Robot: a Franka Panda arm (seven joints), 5 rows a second.
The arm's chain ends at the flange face. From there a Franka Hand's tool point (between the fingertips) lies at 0.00 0.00 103.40 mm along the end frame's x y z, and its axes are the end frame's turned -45 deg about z.
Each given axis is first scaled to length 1.
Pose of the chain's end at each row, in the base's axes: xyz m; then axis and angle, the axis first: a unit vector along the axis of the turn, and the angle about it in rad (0 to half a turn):
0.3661 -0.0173 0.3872 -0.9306 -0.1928 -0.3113 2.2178
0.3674 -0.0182 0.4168 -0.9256 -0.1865 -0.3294 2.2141
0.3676 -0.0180 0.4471 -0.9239 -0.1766 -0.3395 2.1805
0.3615 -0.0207 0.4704 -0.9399 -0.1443 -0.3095 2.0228
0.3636 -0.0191 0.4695 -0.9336 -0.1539 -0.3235 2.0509
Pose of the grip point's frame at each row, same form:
0.3982 0.0694 0.3409 -0.7388 -0.5022 -0.4494 2.5215
0.4024 0.0685 0.3727 -0.7350 -0.4937 -0.4648 2.5311
0.4036 0.0701 0.4066 -0.7335 -0.4822 -0.4789 2.5073
0.3913 0.0734 0.4395 -0.7484 -0.4538 -0.4837 2.3406
0.3951 0.0740 0.4376 -0.7407 -0.4603 -0.4894 2.3763

